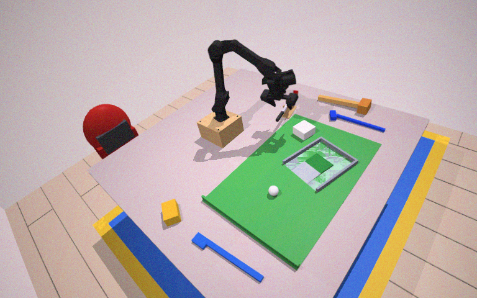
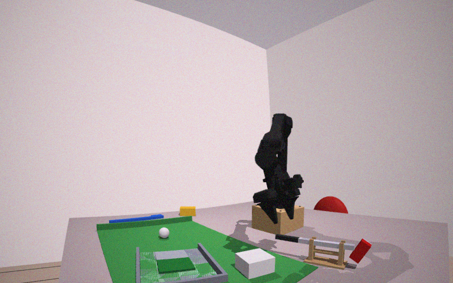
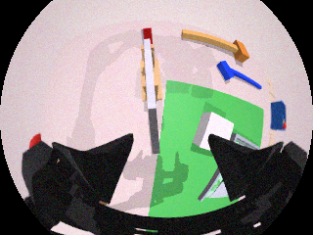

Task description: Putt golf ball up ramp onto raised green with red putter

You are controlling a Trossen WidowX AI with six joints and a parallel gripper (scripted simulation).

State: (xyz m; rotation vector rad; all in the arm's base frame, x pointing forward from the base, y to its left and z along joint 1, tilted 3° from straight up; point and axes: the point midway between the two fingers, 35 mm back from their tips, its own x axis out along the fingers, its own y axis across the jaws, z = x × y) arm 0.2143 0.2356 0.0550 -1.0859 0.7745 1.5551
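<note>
The red putter lies 6 cm behind my gripper tip, 10 cm to the left of it and 7 cm below it. The rest, counted from my gripper tip: green mat (27 cm ahead, 21 cm to the right, 12 cm below); white cube (12 cm ahead, 2 cm to the left, 10 cm below); blue putter (26 cm ahead, 25 cm to the left, 11 cm below).
</note>
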